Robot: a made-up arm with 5 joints. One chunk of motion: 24 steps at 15 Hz.
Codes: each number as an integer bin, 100 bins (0 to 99) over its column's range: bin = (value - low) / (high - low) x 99, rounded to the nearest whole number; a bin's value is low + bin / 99 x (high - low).
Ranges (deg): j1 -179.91..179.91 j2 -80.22..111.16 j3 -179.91..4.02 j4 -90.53..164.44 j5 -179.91..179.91
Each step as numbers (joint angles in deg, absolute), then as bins.
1 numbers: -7.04 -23.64 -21.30 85.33 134.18
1 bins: 48 29 85 68 86
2 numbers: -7.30 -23.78 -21.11 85.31 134.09
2 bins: 47 29 85 68 86
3 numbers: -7.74 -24.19 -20.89 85.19 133.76
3 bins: 47 29 86 68 86
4 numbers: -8.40 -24.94 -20.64 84.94 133.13
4 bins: 47 29 86 68 86
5 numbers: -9.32 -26.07 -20.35 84.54 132.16
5 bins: 47 28 86 68 86
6 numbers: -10.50 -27.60 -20.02 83.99 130.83
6 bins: 47 27 86 68 85
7 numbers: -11.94 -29.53 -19.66 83.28 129.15
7 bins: 46 26 86 67 85
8 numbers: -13.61 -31.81 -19.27 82.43 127.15
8 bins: 46 25 86 67 84
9 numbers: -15.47 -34.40 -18.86 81.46 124.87
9 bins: 45 24 87 67 84
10 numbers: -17.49 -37.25 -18.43 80.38 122.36
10 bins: 45 22 87 66 83
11 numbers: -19.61 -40.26 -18.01 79.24 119.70
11 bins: 44 21 87 66 82
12 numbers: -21.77 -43.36 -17.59 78.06 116.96
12 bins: 44 19 87 65 82
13 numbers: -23.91 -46.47 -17.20 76.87 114.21
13 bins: 43 17 88 65 81
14 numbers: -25.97 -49.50 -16.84 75.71 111.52
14 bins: 42 16 88 65 80
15 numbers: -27.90 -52.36 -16.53 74.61 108.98
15 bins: 42 14 88 64 79
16 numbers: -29.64 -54.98 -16.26 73.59 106.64
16 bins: 41 13 88 64 79
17 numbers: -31.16 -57.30 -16.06 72.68 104.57
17 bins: 41 12 88 63 78
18 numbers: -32.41 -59.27 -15.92 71.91 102.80
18 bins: 41 11 88 63 78
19 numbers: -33.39 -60.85 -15.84 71.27 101.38
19 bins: 40 10 88 63 77
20 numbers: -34.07 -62.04 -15.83 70.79 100.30
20 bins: 40 9 88 63 77
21 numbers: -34.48 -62.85 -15.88 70.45 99.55
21 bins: 40 9 88 63 77
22 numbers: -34.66 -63.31 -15.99 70.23 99.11
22 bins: 40 9 88 62 77
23 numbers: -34.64 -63.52 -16.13 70.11 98.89
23 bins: 40 9 88 62 77
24 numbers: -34.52 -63.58 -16.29 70.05 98.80
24 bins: 40 9 88 62 77
